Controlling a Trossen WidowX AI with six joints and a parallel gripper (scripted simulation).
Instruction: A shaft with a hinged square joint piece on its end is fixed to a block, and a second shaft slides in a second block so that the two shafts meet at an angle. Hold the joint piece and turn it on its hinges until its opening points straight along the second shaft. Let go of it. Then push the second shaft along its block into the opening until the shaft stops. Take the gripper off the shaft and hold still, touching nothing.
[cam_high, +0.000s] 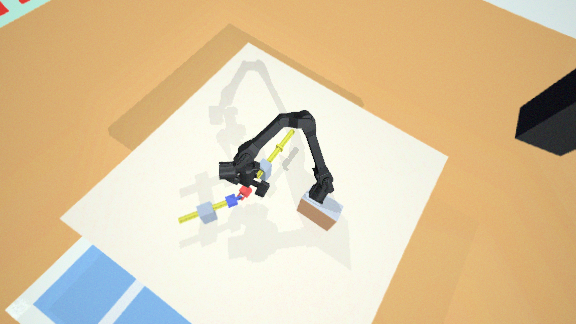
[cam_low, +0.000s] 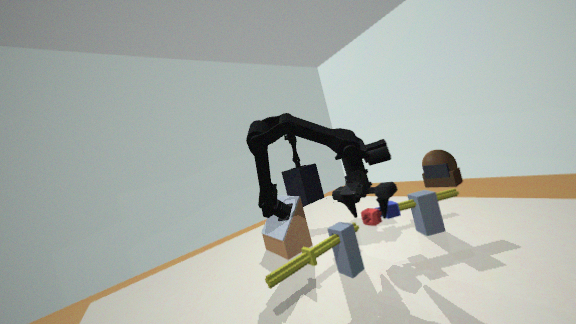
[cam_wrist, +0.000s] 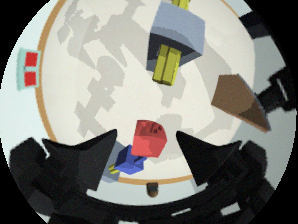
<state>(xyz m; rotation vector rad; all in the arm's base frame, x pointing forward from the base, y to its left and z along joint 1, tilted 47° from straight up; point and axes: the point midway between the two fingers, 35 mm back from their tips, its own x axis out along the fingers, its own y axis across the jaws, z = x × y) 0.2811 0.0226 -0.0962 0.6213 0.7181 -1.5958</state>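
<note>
My gripper tip is 1 cm to the right of the red square joint piece.
</note>
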